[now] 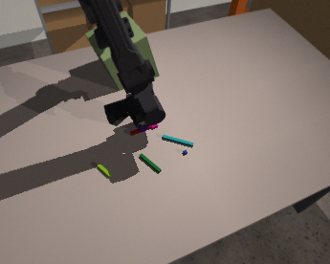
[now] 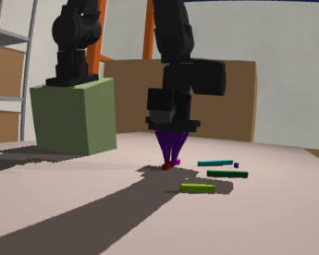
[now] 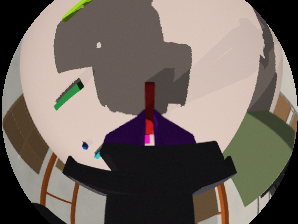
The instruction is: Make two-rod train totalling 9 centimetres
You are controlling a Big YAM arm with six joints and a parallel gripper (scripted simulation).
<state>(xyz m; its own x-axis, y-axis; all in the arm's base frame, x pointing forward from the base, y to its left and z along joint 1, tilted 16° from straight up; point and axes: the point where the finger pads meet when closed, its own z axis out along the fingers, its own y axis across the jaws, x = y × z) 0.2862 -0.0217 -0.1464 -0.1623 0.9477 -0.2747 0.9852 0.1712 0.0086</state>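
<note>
The magenta rod is 4 cm to the left of my hand. From my hand the other things lie so: red rod (1 cm to the right); then turquoise rod (9 cm to the left, 7 cm ahead); then green rod (13 cm ahead, 1 cm to the right).
</note>
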